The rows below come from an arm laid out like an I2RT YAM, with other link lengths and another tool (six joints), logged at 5 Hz.
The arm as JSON. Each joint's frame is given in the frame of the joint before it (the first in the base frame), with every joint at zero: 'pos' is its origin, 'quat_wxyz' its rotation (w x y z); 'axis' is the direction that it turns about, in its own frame. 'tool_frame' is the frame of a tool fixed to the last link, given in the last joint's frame.
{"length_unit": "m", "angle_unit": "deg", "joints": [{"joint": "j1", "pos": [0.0, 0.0, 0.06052], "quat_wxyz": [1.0, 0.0, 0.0, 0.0], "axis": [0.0, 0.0, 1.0]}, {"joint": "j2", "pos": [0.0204, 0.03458, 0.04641], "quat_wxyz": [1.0, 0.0, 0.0, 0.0], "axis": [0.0, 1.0, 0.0]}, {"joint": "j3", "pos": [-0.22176, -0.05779, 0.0], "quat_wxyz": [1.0, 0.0, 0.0, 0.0], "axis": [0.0, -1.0, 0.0]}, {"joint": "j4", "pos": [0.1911, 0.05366, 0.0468], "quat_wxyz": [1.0, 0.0, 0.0, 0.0], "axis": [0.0, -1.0, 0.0]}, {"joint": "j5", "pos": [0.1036, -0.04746, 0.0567], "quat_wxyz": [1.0, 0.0, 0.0, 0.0], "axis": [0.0, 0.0, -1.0]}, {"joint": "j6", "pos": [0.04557, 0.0, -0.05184], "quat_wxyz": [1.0, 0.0, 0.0, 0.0], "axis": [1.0, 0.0, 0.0]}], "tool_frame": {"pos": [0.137, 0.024, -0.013], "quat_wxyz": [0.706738, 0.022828, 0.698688, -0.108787]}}
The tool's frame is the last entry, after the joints.
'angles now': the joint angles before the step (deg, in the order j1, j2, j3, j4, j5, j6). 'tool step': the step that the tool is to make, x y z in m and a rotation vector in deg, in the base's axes. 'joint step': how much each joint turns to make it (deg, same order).
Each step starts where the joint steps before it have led.
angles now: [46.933, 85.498, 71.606, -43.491, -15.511, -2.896]
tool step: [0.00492, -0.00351, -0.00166, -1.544, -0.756, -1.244]
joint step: [-0.001, 0.459, 0.912, -1.015, 2.022, 0.197]
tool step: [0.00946, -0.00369, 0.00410, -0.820, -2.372, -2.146]
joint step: [-0.045, -0.738, 0.457, -0.060, 3.063, 0.545]
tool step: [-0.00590, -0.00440, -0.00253, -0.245, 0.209, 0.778]
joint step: [0.046, -1.298, -1.621, -0.115, -0.386, -0.633]
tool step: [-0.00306, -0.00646, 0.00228, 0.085, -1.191, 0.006]
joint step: [0.001, -2.675, -2.008, 0.126, 0.677, -0.455]
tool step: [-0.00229, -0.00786, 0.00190, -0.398, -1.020, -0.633]
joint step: [-0.001, -2.473, -1.463, -0.611, 1.197, -0.040]
